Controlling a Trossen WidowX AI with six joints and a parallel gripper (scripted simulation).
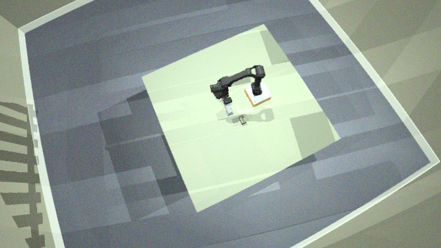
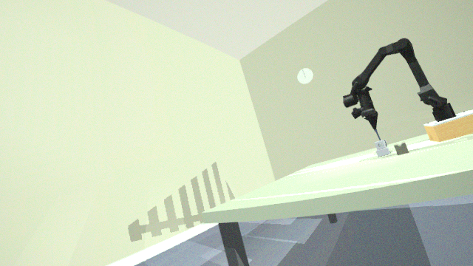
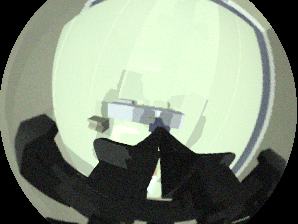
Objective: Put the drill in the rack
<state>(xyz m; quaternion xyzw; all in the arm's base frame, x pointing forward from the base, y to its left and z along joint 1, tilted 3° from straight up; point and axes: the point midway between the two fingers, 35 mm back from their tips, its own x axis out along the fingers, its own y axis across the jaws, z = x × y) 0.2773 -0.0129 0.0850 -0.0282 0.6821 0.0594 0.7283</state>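
Now: the blue key 3 cm below my gripper tip. Also, from my gripper tip: grey rack: 10 cm behind, 19 cm to the left, 11 cm below; drill fixture: 1 cm behind, 4 cm to the left, 9 cm below; drill: 1 cm behind, 5 cm to the left, 8 cm below.
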